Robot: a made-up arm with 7 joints. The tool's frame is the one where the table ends. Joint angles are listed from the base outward.
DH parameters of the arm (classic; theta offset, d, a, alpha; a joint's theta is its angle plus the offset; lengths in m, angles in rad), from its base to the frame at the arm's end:
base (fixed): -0.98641 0 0.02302 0
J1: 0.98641 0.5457 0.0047 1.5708
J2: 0 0.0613 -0.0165 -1.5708
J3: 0 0.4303 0.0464 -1.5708
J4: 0 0.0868 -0.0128 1.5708
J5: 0 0.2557 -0.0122 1.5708
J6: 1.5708 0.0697 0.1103 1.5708
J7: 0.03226 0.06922 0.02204 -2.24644
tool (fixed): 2.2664 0.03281 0 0
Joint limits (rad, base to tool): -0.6..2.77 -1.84..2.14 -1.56..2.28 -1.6..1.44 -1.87..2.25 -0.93..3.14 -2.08..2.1
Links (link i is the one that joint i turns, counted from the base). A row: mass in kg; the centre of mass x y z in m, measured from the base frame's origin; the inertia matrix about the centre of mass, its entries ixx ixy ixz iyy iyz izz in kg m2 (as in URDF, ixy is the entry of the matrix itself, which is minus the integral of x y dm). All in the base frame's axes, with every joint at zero. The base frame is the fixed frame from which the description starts. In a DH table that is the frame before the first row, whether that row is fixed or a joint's. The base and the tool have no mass.
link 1: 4.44; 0.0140 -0.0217 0.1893; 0.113 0 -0.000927 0.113 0 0.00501
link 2: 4.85; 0.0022 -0.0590 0.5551; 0.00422 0.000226 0 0.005 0 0.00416
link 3: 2.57; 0.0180 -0.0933 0.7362; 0.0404 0 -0.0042 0.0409 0 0.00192
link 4: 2.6; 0.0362 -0.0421 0.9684; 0.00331 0.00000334 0 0.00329 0 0.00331
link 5: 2.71; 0.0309 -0.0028 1.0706; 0.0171 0 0.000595 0.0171 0 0.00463
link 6: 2.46; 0.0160 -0.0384 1.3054; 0.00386 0 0 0.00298 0.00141 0.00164
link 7: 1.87; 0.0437 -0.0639 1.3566; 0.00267 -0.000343 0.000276 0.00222 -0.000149 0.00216
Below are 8 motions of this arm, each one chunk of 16 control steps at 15 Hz.
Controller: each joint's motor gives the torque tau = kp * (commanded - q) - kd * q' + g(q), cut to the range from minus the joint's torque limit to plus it. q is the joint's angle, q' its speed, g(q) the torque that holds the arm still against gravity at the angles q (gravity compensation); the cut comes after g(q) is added. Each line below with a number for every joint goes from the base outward.
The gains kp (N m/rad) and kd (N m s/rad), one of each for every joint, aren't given. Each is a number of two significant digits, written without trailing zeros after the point. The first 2 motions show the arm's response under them.
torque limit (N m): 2.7 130 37 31 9 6.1 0.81
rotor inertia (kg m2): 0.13 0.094 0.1 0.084 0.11 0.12 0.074
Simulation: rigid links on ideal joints. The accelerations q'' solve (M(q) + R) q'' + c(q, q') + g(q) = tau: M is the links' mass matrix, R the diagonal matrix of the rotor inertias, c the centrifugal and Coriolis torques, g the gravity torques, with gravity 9.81 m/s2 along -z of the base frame. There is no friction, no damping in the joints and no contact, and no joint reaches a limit. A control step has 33 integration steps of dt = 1/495 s. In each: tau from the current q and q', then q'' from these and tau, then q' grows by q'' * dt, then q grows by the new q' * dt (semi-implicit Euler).
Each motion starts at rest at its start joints. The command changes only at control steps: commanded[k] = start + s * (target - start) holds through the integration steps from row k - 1 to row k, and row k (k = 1, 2, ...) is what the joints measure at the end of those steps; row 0 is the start. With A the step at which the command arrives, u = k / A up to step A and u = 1 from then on. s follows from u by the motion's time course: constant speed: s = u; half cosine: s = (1 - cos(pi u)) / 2; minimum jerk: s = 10 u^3 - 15 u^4 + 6 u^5; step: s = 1 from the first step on.
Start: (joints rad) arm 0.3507 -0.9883 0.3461 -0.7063 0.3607 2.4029 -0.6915
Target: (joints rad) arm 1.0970 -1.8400 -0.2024 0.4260 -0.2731 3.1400 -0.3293
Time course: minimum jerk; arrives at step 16
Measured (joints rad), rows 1 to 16:
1: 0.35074 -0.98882 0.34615 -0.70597 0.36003 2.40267 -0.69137
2: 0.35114 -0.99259 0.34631 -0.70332 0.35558 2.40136 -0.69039
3: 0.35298 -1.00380 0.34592 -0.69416 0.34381 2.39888 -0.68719
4: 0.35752 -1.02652 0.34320 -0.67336 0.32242 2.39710 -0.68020
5: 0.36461 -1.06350 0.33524 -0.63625 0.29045 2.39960 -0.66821
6: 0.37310 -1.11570 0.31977 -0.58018 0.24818 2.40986 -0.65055
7: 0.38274 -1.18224 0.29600 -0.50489 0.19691 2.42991 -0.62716
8: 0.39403 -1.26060 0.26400 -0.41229 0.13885 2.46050 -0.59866
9: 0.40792 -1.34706 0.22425 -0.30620 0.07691 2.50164 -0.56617
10: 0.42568 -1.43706 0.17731 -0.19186 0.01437 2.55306 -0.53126
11: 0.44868 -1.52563 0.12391 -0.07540 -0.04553 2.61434 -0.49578
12: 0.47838 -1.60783 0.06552 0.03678 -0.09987 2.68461 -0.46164
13: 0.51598 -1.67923 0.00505 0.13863 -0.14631 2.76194 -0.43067
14: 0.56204 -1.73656 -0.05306 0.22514 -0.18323 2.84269 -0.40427
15: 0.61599 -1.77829 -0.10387 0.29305 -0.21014 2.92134 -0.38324
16: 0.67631 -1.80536 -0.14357 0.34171 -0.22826 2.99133 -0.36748
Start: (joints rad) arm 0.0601 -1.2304 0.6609 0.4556 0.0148 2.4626 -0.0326
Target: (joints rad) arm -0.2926 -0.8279 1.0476 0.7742 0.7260 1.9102 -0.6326
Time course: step
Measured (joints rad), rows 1 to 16:
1: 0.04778 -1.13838 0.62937 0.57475 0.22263 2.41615 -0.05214
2: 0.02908 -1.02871 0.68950 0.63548 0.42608 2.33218 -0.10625
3: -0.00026 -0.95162 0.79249 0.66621 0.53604 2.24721 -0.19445
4: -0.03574 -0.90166 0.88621 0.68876 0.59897 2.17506 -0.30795
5: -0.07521 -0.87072 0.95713 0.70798 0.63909 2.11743 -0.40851
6: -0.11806 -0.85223 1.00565 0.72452 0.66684 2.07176 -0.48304
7: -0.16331 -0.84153 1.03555 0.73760 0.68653 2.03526 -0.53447
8: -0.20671 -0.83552 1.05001 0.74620 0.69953 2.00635 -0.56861
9: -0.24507 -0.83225 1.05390 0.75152 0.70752 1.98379 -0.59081
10: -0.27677 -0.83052 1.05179 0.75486 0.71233 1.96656 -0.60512
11: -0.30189 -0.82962 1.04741 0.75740 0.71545 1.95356 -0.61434
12: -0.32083 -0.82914 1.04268 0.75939 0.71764 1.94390 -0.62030
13: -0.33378 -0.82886 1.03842 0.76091 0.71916 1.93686 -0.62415
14: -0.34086 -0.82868 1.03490 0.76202 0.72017 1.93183 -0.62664
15: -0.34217 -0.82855 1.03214 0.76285 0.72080 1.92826 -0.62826
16: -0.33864 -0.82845 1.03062 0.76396 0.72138 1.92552 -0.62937
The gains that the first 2 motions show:
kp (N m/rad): 52 780 15 66 33 7.7 7.8
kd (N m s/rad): 9.3 120 4.5 14 5.3 2.4 1.7
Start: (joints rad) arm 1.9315 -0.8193 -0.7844 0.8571 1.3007 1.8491 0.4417
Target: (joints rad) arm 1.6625 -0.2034 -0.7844 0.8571 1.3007 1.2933 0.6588
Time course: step
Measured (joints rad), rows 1 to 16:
1: 1.93337 -0.72681 -0.70864 0.90508 1.34351 1.77729 0.47079
2: 1.94676 -0.54658 -0.63983 0.91387 1.44145 1.65871 0.52615
3: 1.97031 -0.41674 -0.64226 0.88101 1.42976 1.57044 0.57325
4: 1.98777 -0.33279 -0.66656 0.84702 1.36092 1.50332 0.60226
5: 1.98509 -0.28011 -0.69186 0.82296 1.30934 1.45340 0.61804
6: 1.95548 -0.24861 -0.70823 0.81243 1.28309 1.41652 0.62768
7: 1.89993 -0.23065 -0.71512 0.81255 1.27571 1.38722 0.63494
8: 1.82952 -0.22036 -0.72162 0.81995 1.27911 1.36197 0.64112
9: 1.76655 -0.21394 -0.74168 0.83070 1.28643 1.34175 0.64634
10: 1.71575 -0.20973 -0.76834 0.84037 1.29268 1.32763 0.65032
11: 1.67413 -0.20690 -0.79266 0.84735 1.29645 1.31881 0.65306
12: 1.64076 -0.20490 -0.81254 0.85199 1.29825 1.31383 0.65484
13: 1.61598 -0.20347 -0.82841 0.85494 1.29885 1.31145 0.65592
14: 1.60030 -0.20243 -0.84100 0.85675 1.29882 1.31074 0.65655
15: 1.59413 -0.20169 -0.85093 0.85785 1.29854 1.31100 0.65691
16: 1.59775 -0.20119 -0.85864 0.85851 1.29821 1.31169 0.65710

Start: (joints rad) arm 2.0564 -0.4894 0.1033 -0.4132 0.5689 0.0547 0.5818
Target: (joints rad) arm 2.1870 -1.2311 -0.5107 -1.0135 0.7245 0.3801 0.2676
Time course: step
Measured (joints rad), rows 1 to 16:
1: 2.06722 -0.66040 0.09758 -0.67939 0.58646 0.11713 0.54898
2: 2.06033 -0.86082 0.02265 -0.81048 0.61141 0.25741 0.47689
3: 2.05081 -1.00365 -0.08179 -0.83886 0.66065 0.32325 0.41586
4: 2.04777 -1.09667 -0.19005 -0.84759 0.70410 0.32498 0.37265
5: 2.05239 -1.15435 -0.28728 -0.85969 0.73051 0.30296 0.34242
6: 2.06463 -1.18881 -0.36584 -0.87784 0.74231 0.28176 0.32072
7: 2.08436 -1.20870 -0.42379 -0.89915 0.74505 0.27071 0.30491
8: 2.11000 -1.21974 -0.46409 -0.92098 0.74326 0.27011 0.29336
9: 2.13799 -1.22557 -0.49179 -0.94183 0.73956 0.27684 0.28486
10: 2.16535 -1.22845 -0.51064 -0.96052 0.73535 0.28785 0.27860
11: 2.18995 -1.22977 -0.52321 -0.97633 0.73142 0.30072 0.27403
12: 2.21113 -1.23033 -0.53086 -0.98882 0.72820 0.31392 0.27082
13: 2.22858 -1.23053 -0.53494 -0.99825 0.72585 0.32623 0.26868
14: 2.24194 -1.23058 -0.53671 -1.00516 0.72426 0.33696 0.26732
15: 2.25090 -1.23059 -0.53716 -1.01009 0.72326 0.34582 0.26649
16: 2.25525 -1.23058 -0.53695 -1.01353 0.72269 0.35286 0.26603

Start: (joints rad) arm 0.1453 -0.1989 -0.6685 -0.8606 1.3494 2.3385 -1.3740
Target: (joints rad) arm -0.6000 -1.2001 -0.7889 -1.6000 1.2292 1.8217 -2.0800
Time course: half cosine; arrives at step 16
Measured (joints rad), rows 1 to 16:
1: 0.14328 -0.20175 -0.66673 -0.86313 1.34826 2.33633 -1.37498
2: 0.13578 -0.21270 -0.66197 -0.87182 1.34480 2.32882 -1.37940
3: 0.12056 -0.23553 -0.65597 -0.88825 1.33940 2.31501 -1.38997
4: 0.09665 -0.27212 -0.65089 -0.91298 1.33283 2.29541 -1.40863
5: 0.06419 -0.32273 -0.64845 -0.94597 1.32570 2.27094 -1.43637
6: 0.02410 -0.38645 -0.64979 -0.98666 1.31839 2.24248 -1.47329
7: -0.02225 -0.46143 -0.65547 -1.03408 1.31109 2.21082 -1.51871
8: -0.07335 -0.54513 -0.66556 -1.08690 1.30392 2.17683 -1.57137
9: -0.12769 -0.63451 -0.67971 -1.14358 1.29689 2.14147 -1.62952
10: -0.18415 -0.72621 -0.69724 -1.20245 1.28996 2.10582 -1.69110
11: -0.24209 -0.81676 -0.71731 -1.26181 1.28308 2.07099 -1.75387
12: -0.30130 -0.90268 -0.73899 -1.31988 1.27618 2.03800 -1.81548
13: -0.36152 -0.98066 -0.76124 -1.37474 1.26927 2.00778 -1.87358
14: -0.42130 -1.04773 -0.78276 -1.42439 1.26249 1.98139 -1.92592
15: -0.47790 -1.10130 -0.80215 -1.46696 1.25612 1.95991 -1.97047
16: -0.52845 -1.13935 -0.81832 -1.50081 1.25052 1.94404 -2.00553

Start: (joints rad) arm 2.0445 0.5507 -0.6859 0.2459 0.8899 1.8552 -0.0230
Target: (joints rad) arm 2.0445 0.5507 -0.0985 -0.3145 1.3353 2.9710 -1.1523
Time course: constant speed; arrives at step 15
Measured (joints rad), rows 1 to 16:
1: 2.04594 0.55048 -0.68130 0.23717 0.89821 1.86058 -0.03435
2: 2.04785 0.55038 -0.66989 0.22060 0.91483 1.87704 -0.06282
3: 2.04940 0.55036 -0.65249 0.19820 0.93665 1.90539 -0.10570
4: 2.05021 0.55039 -0.63026 0.17147 0.96145 1.94437 -0.15911
5: 2.05023 0.55046 -0.60422 0.14154 0.98793 1.99208 -0.21984
6: 2.04962 0.55056 -0.57517 0.10930 1.01538 2.04664 -0.28551
7: 2.04867 0.55067 -0.54377 0.07544 1.04346 2.10641 -0.35448
8: 2.04764 0.55076 -0.51052 0.04049 1.07200 2.17011 -0.42560
9: 2.04676 0.55082 -0.47582 0.00484 1.10096 2.23673 -0.49814
10: 2.04617 0.55083 -0.44002 -0.03124 1.13025 2.30554 -0.57158
11: 2.04589 0.55080 -0.40339 -0.06759 1.15984 2.37598 -0.64559
12: 2.04588 0.55074 -0.36615 -0.10411 1.18962 2.44762 -0.71999
13: 2.04605 0.55065 -0.32847 -0.14073 1.21952 2.52015 -0.79462
14: 2.04627 0.55054 -0.29049 -0.17745 1.24948 2.59332 -0.86943
15: 2.04645 0.55043 -0.25231 -0.21425 1.27943 2.66694 -0.94436
16: 2.04514 0.55066 -0.21805 -0.24245 1.30122 2.73486 -1.00822

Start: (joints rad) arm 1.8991 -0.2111 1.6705 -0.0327 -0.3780 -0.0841 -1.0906
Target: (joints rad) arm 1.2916 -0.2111 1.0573 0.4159 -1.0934 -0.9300 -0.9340
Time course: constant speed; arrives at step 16
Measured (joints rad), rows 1 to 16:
1: 1.88920 -0.21148 1.66659 -0.02719 -0.39007 -0.08812 -1.08907
2: 1.86948 -0.21160 1.65573 -0.01590 -0.41471 -0.09989 -1.08526
3: 1.84310 -0.21140 1.63882 0.00006 -0.44739 -0.11948 -1.07965
4: 1.81257 -0.21100 1.61717 0.01970 -0.48489 -0.14600 -1.07276
5: 1.77954 -0.21054 1.59187 0.04214 -0.52519 -0.17842 -1.06499
6: 1.74508 -0.21011 1.56375 0.06668 -0.56712 -0.21571 -1.05662
7: 1.70980 -0.20977 1.53347 0.09274 -0.60998 -0.25696 -1.04782
8: 1.67403 -0.20954 1.50152 0.11986 -0.65336 -0.30134 -1.03873
9: 1.63795 -0.20941 1.46825 0.14769 -0.69705 -0.34815 -1.02943
10: 1.60165 -0.20937 1.43395 0.17596 -0.74093 -0.39680 -1.01997
11: 1.56515 -0.20941 1.39880 0.20449 -0.78494 -0.44681 -1.01040
12: 1.52847 -0.20952 1.36297 0.23314 -0.82904 -0.49780 -1.00075
13: 1.49160 -0.20966 1.32658 0.26181 -0.87322 -0.54948 -0.99103
14: 1.45456 -0.20985 1.28970 0.29045 -0.91746 -0.60161 -0.98127
15: 1.41733 -0.21005 1.25241 0.31902 -0.96177 -0.65404 -0.97148
16: 1.37993 -0.21026 1.21476 0.34750 -1.00614 -0.70665 -0.96166

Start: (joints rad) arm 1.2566 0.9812 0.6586 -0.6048 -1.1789 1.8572 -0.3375
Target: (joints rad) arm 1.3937 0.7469 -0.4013 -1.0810 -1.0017 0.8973 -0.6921
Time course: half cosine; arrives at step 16
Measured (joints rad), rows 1 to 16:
1: 1.25670 0.98054 0.65755 -0.60611 -1.17842 1.85601 -0.33796
2: 1.25739 0.97799 0.65262 -0.61091 -1.17645 1.85105 -0.34009
3: 1.25941 0.97266 0.64056 -0.62054 -1.17224 1.83973 -0.34524
4: 1.26339 0.96411 0.61898 -0.63567 -1.16550 1.82005 -0.35439
5: 1.26975 0.95229 0.58655 -0.65651 -1.15624 1.79067 -0.36807
6: 1.27865 0.93744 0.54293 -0.68286 -1.14464 1.75096 -0.38633
7: 1.29001 0.91999 0.48864 -0.71416 -1.13102 1.70104 -0.40885
8: 1.30348 0.90054 0.42486 -0.74954 -1.11583 1.64171 -0.43500
9: 1.31852 0.87980 0.35328 -0.78790 -1.09962 1.57441 -0.46393
10: 1.33438 0.85853 0.27591 -0.82790 -1.08302 1.50113 -0.49463
11: 1.35014 0.83751 0.19500 -0.86813 -1.06670 1.42428 -0.52598
12: 1.36485 0.81752 0.11287 -0.90711 -1.05137 1.34662 -0.55681
13: 1.37757 0.79932 0.03186 -0.94341 -1.03769 1.27103 -0.58598
14: 1.38750 0.78357 -0.04570 -0.97571 -1.02627 1.20046 -0.61238
15: 1.39406 0.77087 -0.11749 -1.00284 -1.01759 1.13770 -0.63502
16: 1.39695 0.76171 -0.18127 -1.02383 -1.01200 1.08525 -0.65303

